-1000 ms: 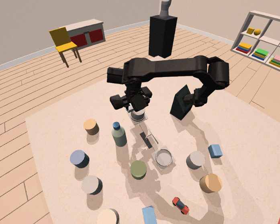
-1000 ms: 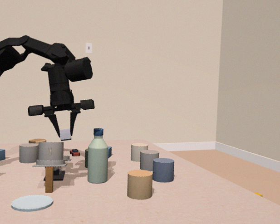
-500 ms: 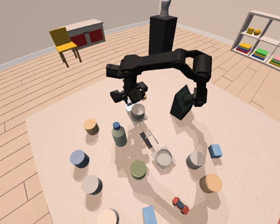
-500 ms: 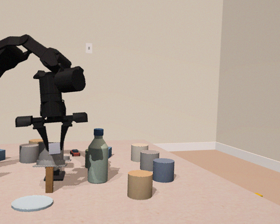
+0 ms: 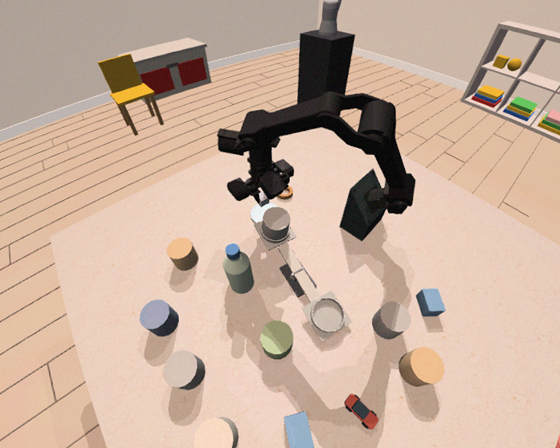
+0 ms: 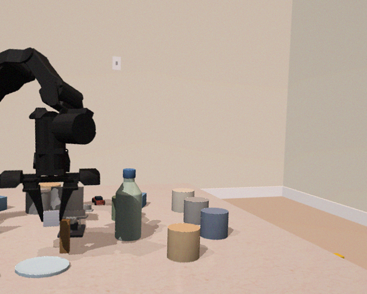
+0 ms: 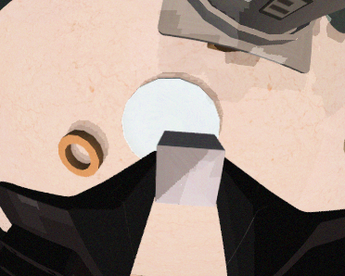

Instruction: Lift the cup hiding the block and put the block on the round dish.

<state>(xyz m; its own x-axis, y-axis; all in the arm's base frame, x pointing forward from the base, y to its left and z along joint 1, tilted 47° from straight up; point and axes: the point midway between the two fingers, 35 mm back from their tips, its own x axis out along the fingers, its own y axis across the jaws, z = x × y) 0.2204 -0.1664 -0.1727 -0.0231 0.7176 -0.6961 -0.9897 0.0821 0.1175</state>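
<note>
The pale blue round dish is 2 cm behind my gripper tip, 1 cm to the right of it and 9 cm below it. Also, from my gripper tip: pale block 1 cm above; then grey cup 4 cm ahead, 9 cm to the left, 2 cm above; then green bottle 20 cm ahead, 13 cm to the left, 2 cm above.
</note>
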